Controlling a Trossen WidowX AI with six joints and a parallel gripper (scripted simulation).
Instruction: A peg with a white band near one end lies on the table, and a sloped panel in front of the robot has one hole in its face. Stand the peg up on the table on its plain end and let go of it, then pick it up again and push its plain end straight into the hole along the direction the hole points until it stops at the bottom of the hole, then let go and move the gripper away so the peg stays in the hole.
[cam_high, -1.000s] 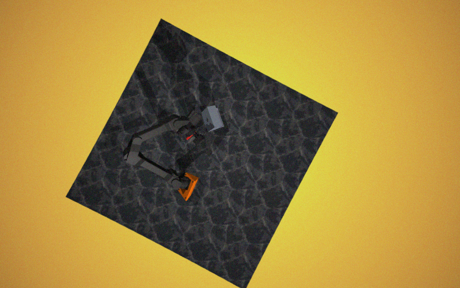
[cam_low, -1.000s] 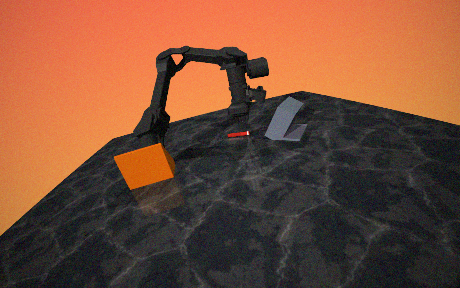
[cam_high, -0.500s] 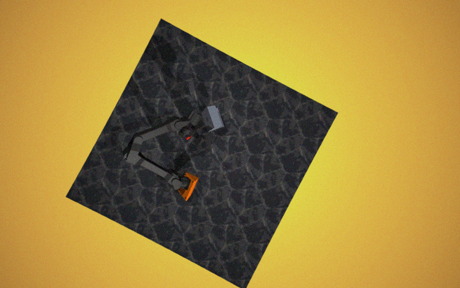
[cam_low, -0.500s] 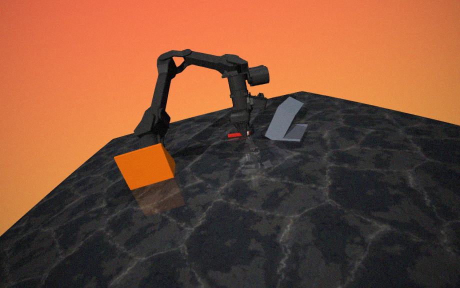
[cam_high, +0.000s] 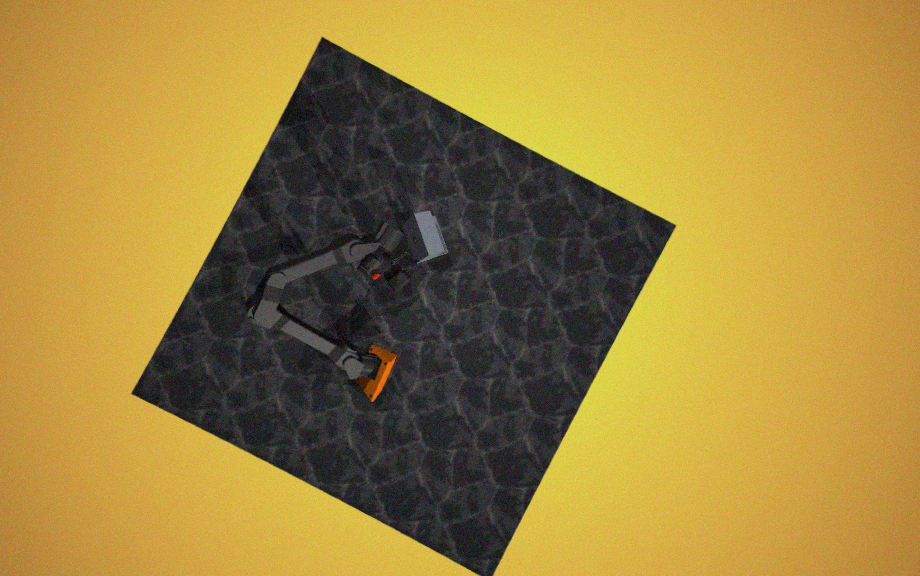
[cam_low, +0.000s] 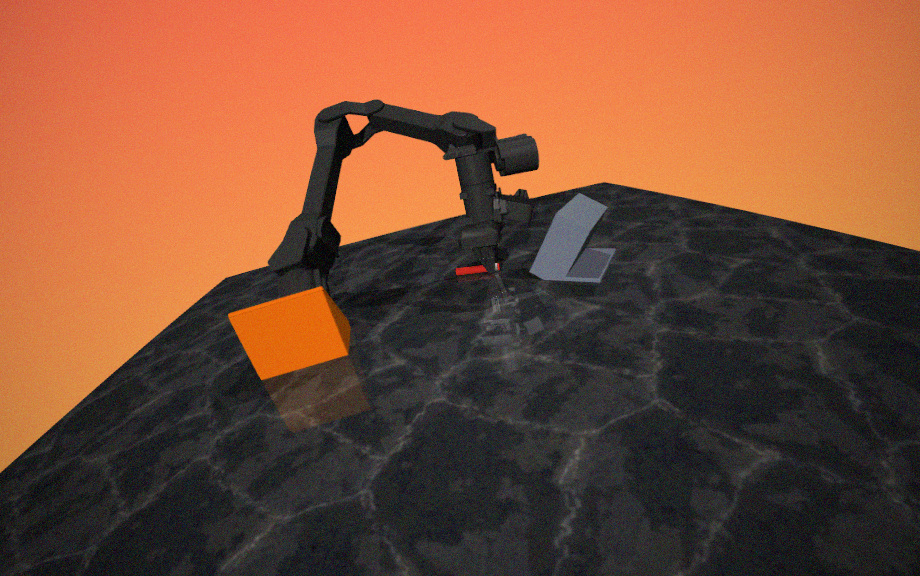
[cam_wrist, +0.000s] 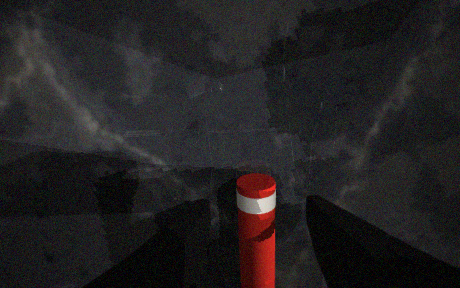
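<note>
My gripper tip is 11 cm short of the grey sloped panel, 8 cm to the left of it and 4 cm below it. From my gripper tip the other things lie so: red peg (1 cm behind, 1 cm to the left); then flat foot plate (13 cm ahead, 10 cm to the right).
</note>
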